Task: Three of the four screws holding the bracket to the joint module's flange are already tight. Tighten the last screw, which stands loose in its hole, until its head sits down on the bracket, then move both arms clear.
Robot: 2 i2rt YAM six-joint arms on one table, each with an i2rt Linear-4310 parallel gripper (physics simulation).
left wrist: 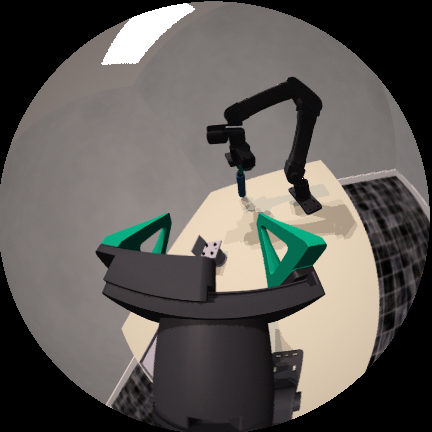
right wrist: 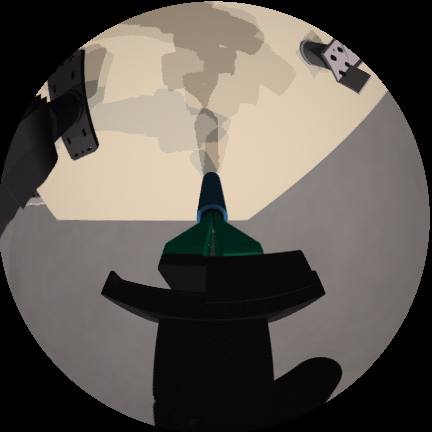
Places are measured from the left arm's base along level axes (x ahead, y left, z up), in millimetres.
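Pixels of known places: left gripper, fingertip midpoint: (left wrist: 213, 217); right gripper, fingertip midpoint: (left wrist: 240, 172) (right wrist: 212, 216); right arm's base, origin of the base link: (left wrist: 303, 197).
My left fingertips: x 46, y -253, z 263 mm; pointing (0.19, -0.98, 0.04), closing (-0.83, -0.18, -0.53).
Behind a point stands the place of what it marks.
The grey bracket (left wrist: 211, 249) @(z 68, x 209, y -393 mm) sits on the dark joint module (left wrist: 220, 258) @(z 25, x 198, y -382 mm) on the beige table, just beyond my left gripper (left wrist: 213, 217) @(z 263, x 46, y -253 mm), which is open and empty above it. The bracket (right wrist: 340, 58) also shows far off at the top right of the right wrist view; its screws are too small to tell apart. My right gripper (right wrist: 212, 216) @(z 164, x 64, y -686 mm) is shut on the thin shaft of a blue-handled screwdriver (right wrist: 211, 195) @(z 123, x 80, y -706 mm). The screwdriver (left wrist: 241, 183) @(z 106, x 88, y -713 mm) hangs handle-down from the right gripper (left wrist: 240, 162), close above the far part of the table.
The right arm's base plate (left wrist: 304, 200) @(z 11, x -143, y -550 mm) is bolted near the far table corner and shows at the left of the right wrist view (right wrist: 76, 112) @(z 25, x -122, y -596 mm). The table's edges drop to a grey and checkered floor (left wrist: 397, 241).
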